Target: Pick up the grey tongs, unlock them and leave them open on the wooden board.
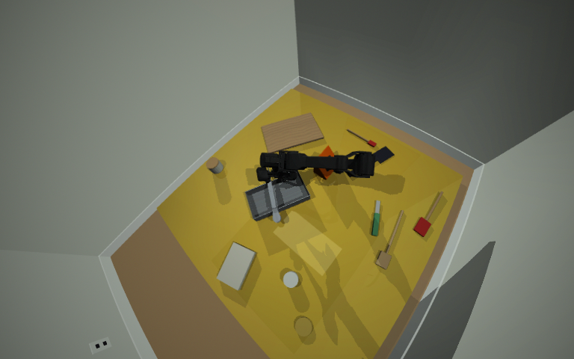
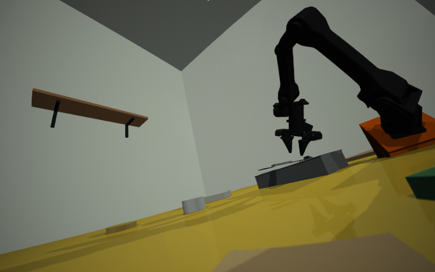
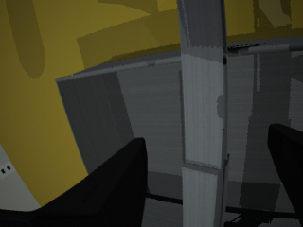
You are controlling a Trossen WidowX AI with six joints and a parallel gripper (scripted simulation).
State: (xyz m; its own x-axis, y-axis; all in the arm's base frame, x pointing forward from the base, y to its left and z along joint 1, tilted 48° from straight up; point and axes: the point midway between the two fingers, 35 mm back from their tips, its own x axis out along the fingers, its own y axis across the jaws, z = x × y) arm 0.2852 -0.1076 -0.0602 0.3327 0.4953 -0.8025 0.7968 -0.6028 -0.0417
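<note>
My gripper tip is 30 mm to the left of the yellow lock piece and 40 mm above it. Round my gripper tip: wooden board: 350 mm behind, 220 mm to the right, 90 mm below; then roasting tin: 20 mm ahead, 40 mm to the left, 70 mm below; then white slab: 390 mm ahead, 150 mm to the left, 80 mm below.
</note>
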